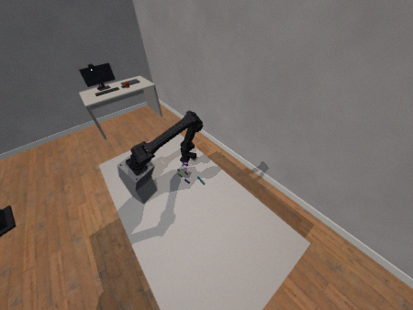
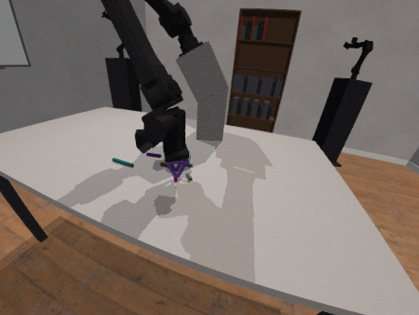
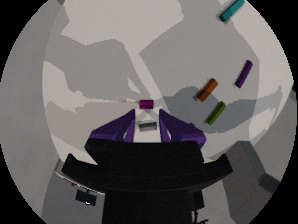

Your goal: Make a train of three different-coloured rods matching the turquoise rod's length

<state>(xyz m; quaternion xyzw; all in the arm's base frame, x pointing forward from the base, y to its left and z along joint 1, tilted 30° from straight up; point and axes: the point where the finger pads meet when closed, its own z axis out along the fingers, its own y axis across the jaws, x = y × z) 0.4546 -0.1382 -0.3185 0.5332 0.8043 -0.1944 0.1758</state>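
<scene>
The magenta rod is 2 cm below my hand. Also, from my hand: purple rod 13 cm behind, 14 cm to the right, 2 cm below; lime rod 13 cm behind, 4 cm to the right, 2 cm below; orange rod 7 cm behind, 6 cm to the right, 2 cm below.
</scene>
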